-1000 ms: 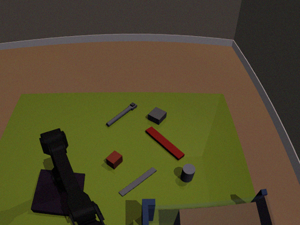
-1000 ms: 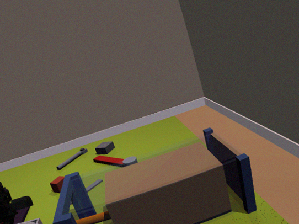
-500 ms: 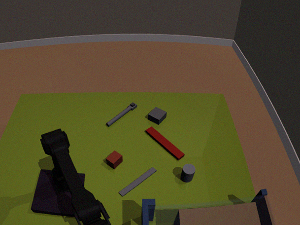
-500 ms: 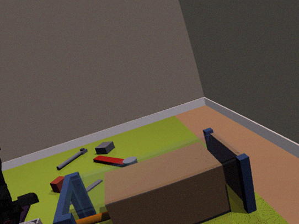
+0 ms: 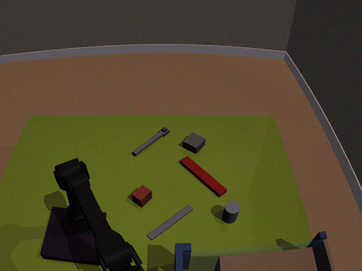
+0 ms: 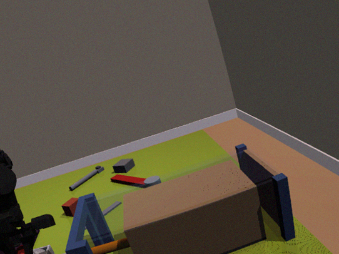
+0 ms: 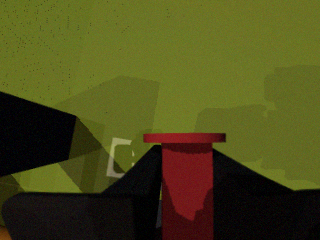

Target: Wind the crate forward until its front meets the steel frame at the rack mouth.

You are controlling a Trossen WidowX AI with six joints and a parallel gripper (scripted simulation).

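My gripper tip is now 50 mm to the right of the winch handle, 30 mm above it and 10 mm past it. Round my gripper tip: red crank grip: 20 mm to the left; then blue steel frame: 140 mm ahead, 90 mm to the left, 30 mm below; then grey winch: 110 mm to the left, 100 mm below, 40 mm behind.
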